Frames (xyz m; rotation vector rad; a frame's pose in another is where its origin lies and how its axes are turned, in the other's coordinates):
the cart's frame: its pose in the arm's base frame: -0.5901 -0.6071 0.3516 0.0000 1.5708 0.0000
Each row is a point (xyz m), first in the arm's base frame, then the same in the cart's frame.
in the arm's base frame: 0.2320 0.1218 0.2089
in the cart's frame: 0.1427 0.7289 0.8221
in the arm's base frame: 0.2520 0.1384 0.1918
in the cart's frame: 0.1598 0.7455 0.8421
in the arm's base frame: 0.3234 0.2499 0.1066
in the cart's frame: 0.2450 0.8570 0.9135
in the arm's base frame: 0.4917 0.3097 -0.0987
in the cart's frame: 0.4503 0.9168 1.0818
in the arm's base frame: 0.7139 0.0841 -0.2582
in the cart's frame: 0.6098 0.6912 1.3040
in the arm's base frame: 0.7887 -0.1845 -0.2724
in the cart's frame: 0.6240 0.4226 1.3788
